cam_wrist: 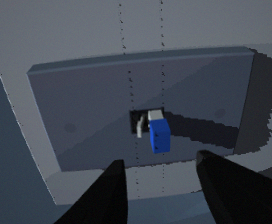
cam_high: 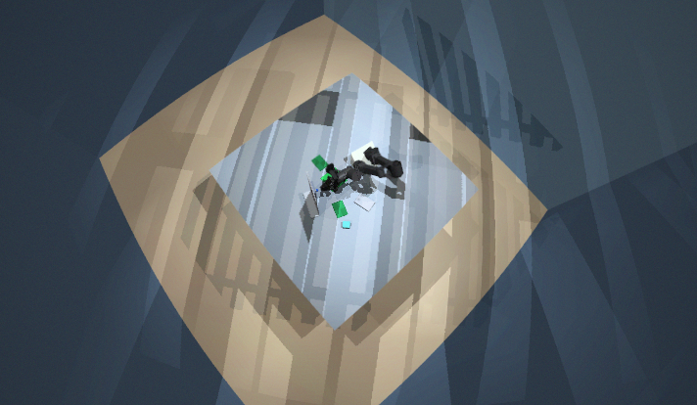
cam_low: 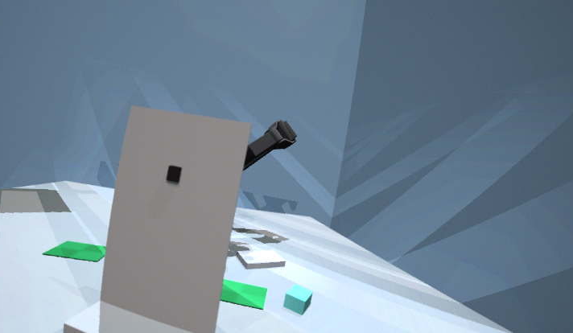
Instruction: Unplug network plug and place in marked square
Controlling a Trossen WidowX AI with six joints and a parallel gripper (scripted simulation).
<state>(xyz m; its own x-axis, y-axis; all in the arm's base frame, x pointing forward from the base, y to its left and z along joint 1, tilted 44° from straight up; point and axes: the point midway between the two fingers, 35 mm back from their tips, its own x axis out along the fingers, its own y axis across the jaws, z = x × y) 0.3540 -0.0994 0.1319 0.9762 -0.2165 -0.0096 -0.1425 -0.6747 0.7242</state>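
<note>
Right now the blue plug is 30 mm ahead of my gripper tip and 10 mm to the right of it. Also, from my gripper tip: flat grey piece: 180 mm behind, 180 mm to the left, 200 mm below; cyan cube: 210 mm to the left, 190 mm below; grey upright panel: 50 mm ahead, 20 mm to the right, 80 mm below.
</note>
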